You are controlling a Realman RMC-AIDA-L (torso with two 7-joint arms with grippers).
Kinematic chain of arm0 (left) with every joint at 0, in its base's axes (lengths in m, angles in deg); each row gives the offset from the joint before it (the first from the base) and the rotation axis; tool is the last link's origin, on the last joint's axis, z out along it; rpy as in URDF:
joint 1: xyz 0 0 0.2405 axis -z
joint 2: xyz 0 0 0 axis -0.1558 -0.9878 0
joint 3: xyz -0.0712 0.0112 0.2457 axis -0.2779 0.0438 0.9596
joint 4: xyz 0 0 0 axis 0.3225 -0.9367 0.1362
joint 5: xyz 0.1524 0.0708 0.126 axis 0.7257 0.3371 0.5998
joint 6: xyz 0 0 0 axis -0.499 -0.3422 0.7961
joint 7: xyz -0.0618 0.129 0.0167 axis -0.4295 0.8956 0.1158
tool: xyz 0 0 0 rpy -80.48 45.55 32.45
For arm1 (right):
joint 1: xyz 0 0 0.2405 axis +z
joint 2: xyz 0 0 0 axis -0.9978 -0.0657 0
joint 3: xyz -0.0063 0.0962 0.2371 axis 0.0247 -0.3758 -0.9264
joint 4: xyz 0 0 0 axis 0.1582 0.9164 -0.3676
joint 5: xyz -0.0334 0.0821 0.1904 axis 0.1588 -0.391 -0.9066
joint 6: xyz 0 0 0 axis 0.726 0.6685 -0.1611
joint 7: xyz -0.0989 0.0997 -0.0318 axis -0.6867 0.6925 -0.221
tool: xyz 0 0 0 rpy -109.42 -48.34 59.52
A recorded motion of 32 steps. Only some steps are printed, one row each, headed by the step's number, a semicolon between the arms.
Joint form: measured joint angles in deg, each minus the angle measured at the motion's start. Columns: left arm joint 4, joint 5, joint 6, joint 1, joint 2, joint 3, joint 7; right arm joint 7, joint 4, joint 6, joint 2, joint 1, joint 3, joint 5.
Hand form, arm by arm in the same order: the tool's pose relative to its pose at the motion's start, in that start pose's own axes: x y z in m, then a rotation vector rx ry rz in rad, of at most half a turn. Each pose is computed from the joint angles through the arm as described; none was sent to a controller.
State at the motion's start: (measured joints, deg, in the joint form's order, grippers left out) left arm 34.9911 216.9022 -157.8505 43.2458 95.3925 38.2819 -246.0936; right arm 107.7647 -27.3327 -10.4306 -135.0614 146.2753 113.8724 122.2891
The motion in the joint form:
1: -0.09 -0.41 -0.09 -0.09 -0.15 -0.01 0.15; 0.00 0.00 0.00 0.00 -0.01 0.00 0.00
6: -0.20 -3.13 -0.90 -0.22 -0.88 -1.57 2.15; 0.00 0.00 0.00 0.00 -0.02 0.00 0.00
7: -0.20 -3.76 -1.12 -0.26 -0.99 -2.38 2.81; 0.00 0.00 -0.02 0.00 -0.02 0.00 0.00
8: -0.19 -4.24 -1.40 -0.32 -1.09 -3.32 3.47; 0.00 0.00 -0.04 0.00 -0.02 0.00 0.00
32: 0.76 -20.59 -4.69 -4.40 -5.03 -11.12 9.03; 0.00 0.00 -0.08 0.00 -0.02 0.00 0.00
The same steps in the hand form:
1: 0.0004 -0.0003 -0.0010 -0.0048 0.0027 -0.0008; 0.0001 0.0000 0.0000 0.0000 0.0000 0.0002
6: 0.0043 0.0009 -0.0074 -0.0564 0.0255 -0.0018; 0.0001 -0.0001 0.0000 0.0000 0.0001 0.0003
7: 0.0054 0.0013 -0.0090 -0.0735 0.0340 -0.0037; 0.0002 -0.0001 0.0000 -0.0003 0.0003 0.0003
8: 0.0062 0.0014 -0.0108 -0.0898 0.0418 -0.0064; 0.0002 0.0000 0.0000 -0.0005 0.0006 0.0003
32: 0.0120 -0.0141 -0.0444 -0.3695 0.1996 -0.1437; 0.0003 0.0000 0.0000 -0.0010 0.0011 0.0003

